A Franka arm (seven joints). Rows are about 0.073 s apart.
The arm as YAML. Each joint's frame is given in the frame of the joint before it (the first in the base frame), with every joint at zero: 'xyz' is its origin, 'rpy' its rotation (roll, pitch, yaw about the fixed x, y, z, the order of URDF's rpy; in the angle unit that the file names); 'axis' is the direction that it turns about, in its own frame. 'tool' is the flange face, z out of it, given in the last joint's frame.
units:
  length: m
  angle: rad
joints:
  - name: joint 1
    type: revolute
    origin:
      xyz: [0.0, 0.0, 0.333]
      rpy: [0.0, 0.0, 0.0]
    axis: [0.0, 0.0, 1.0]
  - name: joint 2
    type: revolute
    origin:
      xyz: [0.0, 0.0, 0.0]
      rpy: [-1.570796, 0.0, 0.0]
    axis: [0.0, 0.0, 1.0]
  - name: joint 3
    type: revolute
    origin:
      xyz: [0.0, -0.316, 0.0]
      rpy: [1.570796, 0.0, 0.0]
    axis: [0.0, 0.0, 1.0]
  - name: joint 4
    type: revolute
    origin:
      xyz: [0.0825, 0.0, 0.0]
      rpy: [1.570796, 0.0, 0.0]
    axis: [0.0, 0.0, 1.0]
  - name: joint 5
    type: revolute
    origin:
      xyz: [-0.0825, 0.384, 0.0]
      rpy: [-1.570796, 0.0, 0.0]
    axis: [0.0, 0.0, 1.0]
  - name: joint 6
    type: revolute
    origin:
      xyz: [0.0, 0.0, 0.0]
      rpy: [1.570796, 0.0, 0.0]
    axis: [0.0, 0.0, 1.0]
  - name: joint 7
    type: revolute
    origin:
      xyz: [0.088, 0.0, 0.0]
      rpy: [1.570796, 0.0, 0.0]
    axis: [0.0, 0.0, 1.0]
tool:
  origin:
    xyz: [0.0, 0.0, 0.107]
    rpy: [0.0, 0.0, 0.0]
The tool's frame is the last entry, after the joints.
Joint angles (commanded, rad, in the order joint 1, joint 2, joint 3, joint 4, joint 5, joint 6, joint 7), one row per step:
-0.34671, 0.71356, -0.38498, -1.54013, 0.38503, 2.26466, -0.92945
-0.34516, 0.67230, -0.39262, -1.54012, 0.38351, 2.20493, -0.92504
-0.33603, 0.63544, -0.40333, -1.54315, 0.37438, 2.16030, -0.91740
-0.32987, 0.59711, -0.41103, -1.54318, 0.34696, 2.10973, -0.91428
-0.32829, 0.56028, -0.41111, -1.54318, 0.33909, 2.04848, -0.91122
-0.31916, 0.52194, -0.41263, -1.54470, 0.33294, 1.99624, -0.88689
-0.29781, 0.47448, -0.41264, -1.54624, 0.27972, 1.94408, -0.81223
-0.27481, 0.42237, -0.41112, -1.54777, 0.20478, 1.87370, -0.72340
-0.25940, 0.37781, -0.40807, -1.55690, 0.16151, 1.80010, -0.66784
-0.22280, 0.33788, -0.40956, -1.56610, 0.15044, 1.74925, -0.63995
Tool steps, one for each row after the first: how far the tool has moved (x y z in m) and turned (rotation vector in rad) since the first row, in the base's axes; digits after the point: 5 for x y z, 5 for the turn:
-0.00328, 0.00132, 0.02339, 0.02661, 0.00204, -0.00364
-0.00554, 0.00469, 0.04412, 0.03936, 0.00631, -0.00287
-0.00910, 0.00780, 0.06598, 0.04466, 0.02206, 0.01151
-0.01289, 0.01358, 0.08489, 0.07376, 0.03284, 0.01874
-0.01457, 0.02252, 0.10497, 0.09802, 0.03795, 0.00978
-0.01449, 0.03703, 0.13031, 0.09072, 0.06823, -0.01865
-0.01808, 0.05313, 0.15655, 0.07461, 0.12134, -0.05457
-0.02548, 0.06732, 0.17395, 0.08364, 0.17036, -0.07853
-0.02398, 0.09080, 0.19034, 0.09862, 0.18854, -0.06778

